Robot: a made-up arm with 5 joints. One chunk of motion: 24 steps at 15 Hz.
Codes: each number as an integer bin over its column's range. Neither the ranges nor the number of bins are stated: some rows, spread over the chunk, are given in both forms.
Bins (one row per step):
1: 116 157 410 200 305
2: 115 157 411 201 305
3: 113 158 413 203 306
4: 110 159 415 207 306
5: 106 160 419 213 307
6: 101 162 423 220 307
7: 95 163 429 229 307
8: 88 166 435 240 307
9: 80 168 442 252 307
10: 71 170 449 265 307
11: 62 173 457 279 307
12: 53 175 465 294 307
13: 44 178 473 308 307
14: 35 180 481 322 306
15: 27 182 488 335 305
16: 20 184 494 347 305
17: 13 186 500 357 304
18: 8 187 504 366 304
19: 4 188 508 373 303
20: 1 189 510 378 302
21: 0 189 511 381 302
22: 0 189 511 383 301
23: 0 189 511 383 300
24: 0 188 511 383 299
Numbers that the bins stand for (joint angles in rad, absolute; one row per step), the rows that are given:
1: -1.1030 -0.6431 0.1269 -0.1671 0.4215
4: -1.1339 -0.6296 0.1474 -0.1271 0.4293
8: -1.2471 -0.5825 0.2292 0.0614 0.4371
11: -1.3809 -0.5354 0.3191 0.2843 0.4371
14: -1.5199 -0.4883 0.4173 0.5300 0.4293
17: -1.6331 -0.4479 0.4950 0.7300 0.4137
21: -1.7000 -0.4277 0.5400 0.8671 0.3981
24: -1.7000 -0.4344 0.5400 0.8786 0.3747
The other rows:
2: -1.1081 -0.6431 0.1310 -0.1614 0.4215
3: -1.1184 -0.6364 0.1392 -0.1500 0.4293
5: -1.1544 -0.6229 0.1637 -0.0929 0.4371
6: -1.1802 -0.6094 0.1801 -0.0529 0.4371
7: -1.2111 -0.6027 0.2046 -0.0014 0.4371
9: -1.2883 -0.5690 0.2578 0.1300 0.4371
10: -1.3346 -0.5556 0.2864 0.2043 0.4371
12: -1.4272 -0.5219 0.3519 0.3700 0.4371
13: -1.4735 -0.5017 0.3846 0.4500 0.4371
15: -1.5610 -0.4748 0.4459 0.6043 0.4215
16: -1.5971 -0.4613 0.4705 0.6729 0.4215
18: -1.6588 -0.4411 0.5114 0.7814 0.4137
19: -1.6794 -0.4344 0.5277 0.8214 0.4059
20: -1.6949 -0.4277 0.5359 0.8500 0.3981
22: -1.7000 -0.4277 0.5400 0.8786 0.3903
23: -1.7000 -0.4277 0.5400 0.8786 0.3825

